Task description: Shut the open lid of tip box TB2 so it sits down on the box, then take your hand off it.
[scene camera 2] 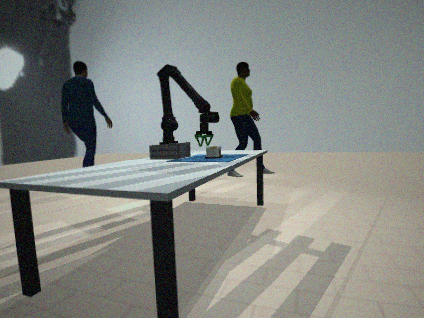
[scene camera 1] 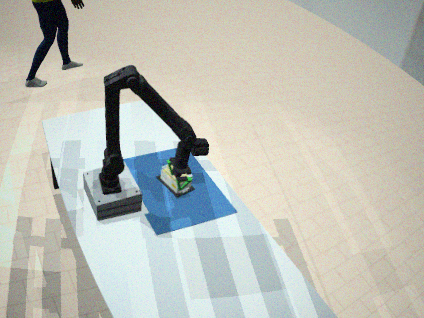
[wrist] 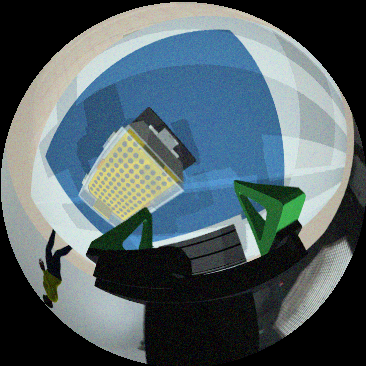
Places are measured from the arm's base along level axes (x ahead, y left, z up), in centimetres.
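Pixels of known places: gripper, between the fingertips: [scene camera 2: 204,146] [scene camera 1: 176,182] [wrist: 189,199]; arm's base, origin of its link: [scene camera 2: 168,143] [scene camera 1: 109,183].
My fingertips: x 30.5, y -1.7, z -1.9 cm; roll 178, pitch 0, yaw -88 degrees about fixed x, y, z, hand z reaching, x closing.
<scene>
Ahead of a thing's pixels: the offset from my fingertips to its top centre. "pt": to the spot under its first point. Level surfaces: height alone.
The tip box {dx +2.9, dy +7.4, dz -0.2 cm} [scene camera 1: 172,184] [scene camera 2: 214,151] [wrist: 160,145] is a pale box standing upright on the blue mat. A yellow rack {dx +2.8, dy +7.4, dz -0.2 cm} [wrist: 129,172] with rows of round holes fills its top. A clear rim with small tabs surrounds the rack in the wrist view; whether the clear lid sits fully down, I cannot tell. No TB2 marking is readable. My gripper [scene camera 1: 176,177] [scene camera 2: 203,145] [wrist: 189,199] is open, with nothing between its green fingers. It hangs above the box level, toward the arm's base in scene camera 2, and hides part of the box in scene camera 1.
The box rests on a black base plate {pt dx +9.1, dy +2.1, dz -7.2 cm} [wrist: 150,115] on the blue mat {dz -7.9 cm} [scene camera 1: 215,210] [scene camera 2: 235,158] [wrist: 225,100]. The grey arm base [scene camera 1: 117,205] [scene camera 2: 170,151] [wrist: 215,250] stands beside the mat on the long table {dz -8.3 cm} [scene camera 1: 115,270] [scene camera 2: 100,180]. Two people stand beyond the table.
</scene>
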